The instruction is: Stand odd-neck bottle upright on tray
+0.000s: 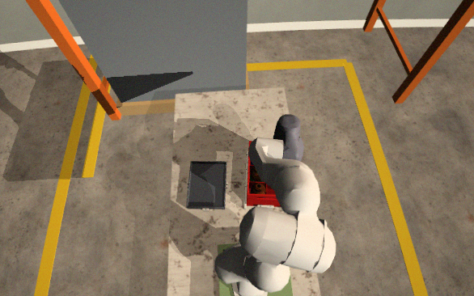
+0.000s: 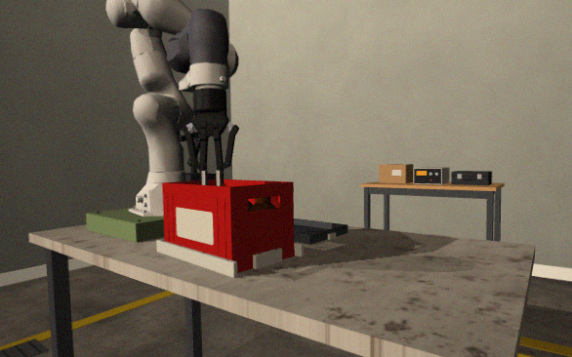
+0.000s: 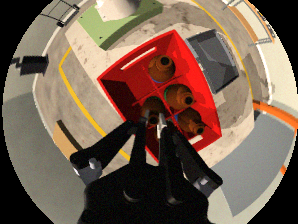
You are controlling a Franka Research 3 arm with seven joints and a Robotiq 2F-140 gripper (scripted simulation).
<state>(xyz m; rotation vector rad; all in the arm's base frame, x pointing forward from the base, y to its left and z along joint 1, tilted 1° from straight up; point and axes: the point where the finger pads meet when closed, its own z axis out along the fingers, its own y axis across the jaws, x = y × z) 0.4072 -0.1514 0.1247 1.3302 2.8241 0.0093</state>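
My hand is 9 cm above the brown bottle. Round my hand: dark tray 1 cm behind, 34 cm to the left, 16 cm below; red crate 4 cm to the left, 9 cm below.
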